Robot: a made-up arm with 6 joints. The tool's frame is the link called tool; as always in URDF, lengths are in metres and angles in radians. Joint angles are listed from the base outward.
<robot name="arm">
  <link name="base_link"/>
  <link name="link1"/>
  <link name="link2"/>
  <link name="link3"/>
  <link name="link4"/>
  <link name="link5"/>
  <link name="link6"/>
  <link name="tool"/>
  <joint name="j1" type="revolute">
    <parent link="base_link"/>
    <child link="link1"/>
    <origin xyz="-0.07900 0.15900 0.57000" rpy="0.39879 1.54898 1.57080"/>
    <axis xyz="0 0 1"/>
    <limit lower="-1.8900" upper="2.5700"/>
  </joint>
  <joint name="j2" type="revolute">
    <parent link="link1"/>
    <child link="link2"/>
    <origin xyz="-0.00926 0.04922 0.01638" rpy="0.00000 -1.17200 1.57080"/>
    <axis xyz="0 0 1"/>
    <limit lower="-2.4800" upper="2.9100"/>
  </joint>
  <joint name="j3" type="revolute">
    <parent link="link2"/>
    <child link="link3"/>
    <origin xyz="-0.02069 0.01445 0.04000" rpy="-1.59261 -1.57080 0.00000"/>
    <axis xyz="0 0 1"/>
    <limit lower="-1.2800" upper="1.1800"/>
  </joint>
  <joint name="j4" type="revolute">
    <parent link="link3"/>
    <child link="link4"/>
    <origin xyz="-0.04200 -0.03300 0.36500" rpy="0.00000 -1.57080 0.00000"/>
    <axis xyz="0 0 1"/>
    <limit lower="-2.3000" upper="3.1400"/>
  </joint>
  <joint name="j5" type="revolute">
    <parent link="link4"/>
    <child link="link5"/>
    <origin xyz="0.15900 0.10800 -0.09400" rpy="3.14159 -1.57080 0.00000"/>
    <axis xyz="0 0 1"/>
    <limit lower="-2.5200" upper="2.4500"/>
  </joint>
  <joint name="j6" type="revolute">
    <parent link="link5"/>
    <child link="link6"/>
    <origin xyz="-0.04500 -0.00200 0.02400" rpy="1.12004 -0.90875 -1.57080"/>
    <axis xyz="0 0 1"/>
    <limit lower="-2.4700" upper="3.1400"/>
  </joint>
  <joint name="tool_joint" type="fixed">
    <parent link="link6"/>
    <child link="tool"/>
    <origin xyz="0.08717 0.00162 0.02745" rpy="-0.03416 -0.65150 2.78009"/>
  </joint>
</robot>
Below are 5 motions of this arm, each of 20 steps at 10 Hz.
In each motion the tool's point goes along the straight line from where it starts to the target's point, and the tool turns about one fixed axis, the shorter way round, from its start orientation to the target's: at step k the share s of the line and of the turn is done. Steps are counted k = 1, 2, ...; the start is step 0. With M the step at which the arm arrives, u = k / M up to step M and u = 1 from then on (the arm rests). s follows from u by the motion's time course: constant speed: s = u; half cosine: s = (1 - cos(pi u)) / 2; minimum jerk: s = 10 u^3 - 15 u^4 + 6 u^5.
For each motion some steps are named. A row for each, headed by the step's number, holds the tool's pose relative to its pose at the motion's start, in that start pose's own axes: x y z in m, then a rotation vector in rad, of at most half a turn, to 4 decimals.
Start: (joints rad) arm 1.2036 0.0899 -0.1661 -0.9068 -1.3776 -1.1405
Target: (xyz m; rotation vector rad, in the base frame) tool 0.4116 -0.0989 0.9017 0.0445 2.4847 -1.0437
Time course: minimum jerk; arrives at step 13
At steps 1, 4, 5, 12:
1: 0.0004 0.0007 -0.0011 0.0047 -0.0036 0.0041
4: 0.0168 0.0318 -0.0481 0.2002 -0.1531 0.1759
5: 0.0282 0.0534 -0.0807 0.3362 -0.2571 0.2954
12: 0.0963 0.1826 -0.2760 1.1498 -0.8793 1.0103

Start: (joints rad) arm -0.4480 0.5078 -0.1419 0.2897 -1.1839 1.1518
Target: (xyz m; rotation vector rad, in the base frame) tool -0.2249 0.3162 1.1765 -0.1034 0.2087 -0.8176
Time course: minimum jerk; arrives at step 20
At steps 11, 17, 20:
11: -0.1177 0.0364 -0.0958 -0.5472 -0.2176 0.2715
17: -0.1931 0.0597 -0.1573 -0.8979 -0.3570 0.4456
20: -0.1984 0.0613 -0.1616 -0.9225 -0.3668 0.4578

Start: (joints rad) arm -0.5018 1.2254 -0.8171 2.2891 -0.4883 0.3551
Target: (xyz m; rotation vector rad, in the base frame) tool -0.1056 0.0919 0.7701 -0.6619 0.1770 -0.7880
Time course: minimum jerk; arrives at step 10
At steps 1, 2, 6, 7, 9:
1: 0.0003 -0.0011 -0.0010 0.0070 -0.0023 0.0074
2: 0.0023 -0.0074 -0.0065 0.0475 -0.0158 0.0501
6: 0.0271 -0.0874 -0.0772 0.5602 -0.1858 0.5905
7: 0.0333 -0.1072 -0.0946 0.6869 -0.2278 0.7240
9: 0.0394 -0.1270 -0.1121 0.8137 -0.2699 0.8577

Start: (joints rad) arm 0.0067 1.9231 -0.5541 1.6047 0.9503 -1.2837
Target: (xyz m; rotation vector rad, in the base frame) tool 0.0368 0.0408 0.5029 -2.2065 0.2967 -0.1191
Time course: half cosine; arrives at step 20
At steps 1, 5, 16, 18, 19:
1: 0.0000 0.0005 0.0000 -0.0033 -0.0005 0.0005
5: -0.0009 0.0114 0.0010 -0.0787 -0.0108 0.0118
16: -0.0054 0.0703 0.0060 -0.4863 -0.0669 0.0726
18: -0.0058 0.0758 0.0064 -0.5245 -0.0722 0.0783
19: -0.0059 0.0772 0.0066 -0.5343 -0.0735 0.0798

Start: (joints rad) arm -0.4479 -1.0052 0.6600 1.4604 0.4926 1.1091
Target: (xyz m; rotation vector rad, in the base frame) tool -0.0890 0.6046 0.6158 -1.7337 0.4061 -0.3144
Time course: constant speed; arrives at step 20
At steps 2, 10, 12, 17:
2: 0.0059 -0.0102 -0.0107 0.0806 0.0015 0.0371
10: 0.0295 -0.0508 -0.0537 0.4030 0.0076 0.1853
12: 0.0354 -0.0610 -0.0644 0.4836 0.0092 0.2224
17: 0.0501 -0.0864 -0.0913 0.6851 0.0130 0.3151

